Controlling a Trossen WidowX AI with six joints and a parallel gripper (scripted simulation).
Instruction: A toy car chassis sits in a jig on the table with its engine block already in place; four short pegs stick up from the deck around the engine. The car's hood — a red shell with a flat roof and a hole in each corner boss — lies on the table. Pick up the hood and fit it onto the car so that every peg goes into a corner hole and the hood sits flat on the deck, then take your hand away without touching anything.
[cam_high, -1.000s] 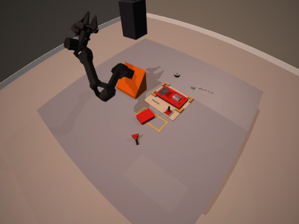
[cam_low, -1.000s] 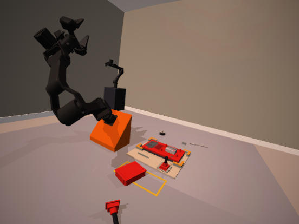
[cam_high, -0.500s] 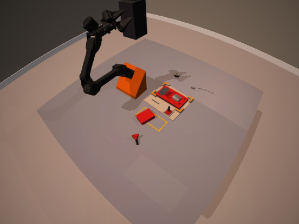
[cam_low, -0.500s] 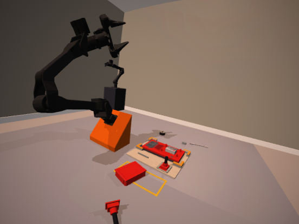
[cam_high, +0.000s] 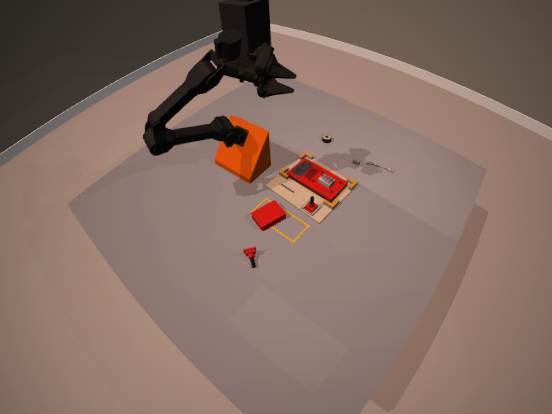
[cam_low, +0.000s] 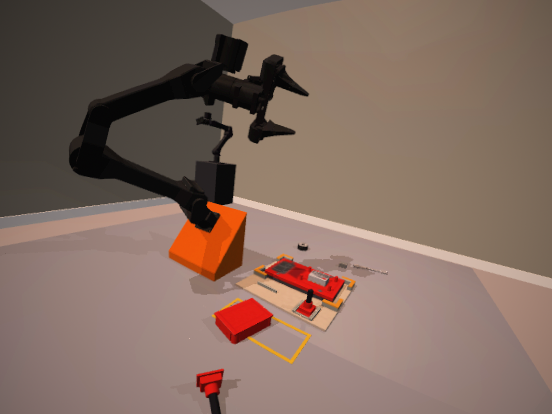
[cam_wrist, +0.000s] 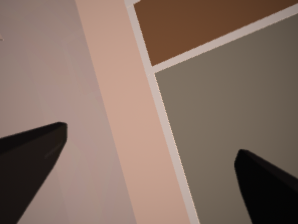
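Right now my gripper tip is 15 cm to the left of the red hood and 41 cm above it. The rest, counted from my gripper tip: small wheel 6 cm behind, 31 cm to the left, 42 cm below; grey engine block 8 cm ahead, 9 cm to the left, 40 cm below; thin metal rod 20 cm ahead, 31 cm to the left, 42 cm below.
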